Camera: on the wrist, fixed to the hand. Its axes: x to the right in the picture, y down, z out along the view.
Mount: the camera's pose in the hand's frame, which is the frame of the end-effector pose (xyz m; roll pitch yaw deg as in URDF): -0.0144 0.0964 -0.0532 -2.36 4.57 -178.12
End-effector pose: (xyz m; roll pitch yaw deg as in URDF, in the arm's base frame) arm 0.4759 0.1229 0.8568 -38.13 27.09 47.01
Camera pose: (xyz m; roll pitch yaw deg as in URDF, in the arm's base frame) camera 0.4042 0.1091 0.7731 33.63 -24.57 -128.26
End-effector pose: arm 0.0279 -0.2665 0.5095 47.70 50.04 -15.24
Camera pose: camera 0.0726 -0.1707 0.5433 -47.90 -45.53 161.74
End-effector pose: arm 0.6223 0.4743 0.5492 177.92 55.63 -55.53
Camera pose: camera 0.5663 0.3890 0.5931 -176.89 -60.07 120.38
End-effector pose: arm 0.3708 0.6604 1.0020 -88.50 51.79 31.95
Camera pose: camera 0.3249 0.5721 0.9528 79.92 -53.30 -140.31
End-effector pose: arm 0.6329 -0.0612 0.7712 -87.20 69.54 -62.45
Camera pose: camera 0.5448 0.0030 0.7501 71.42 -70.65 131.73
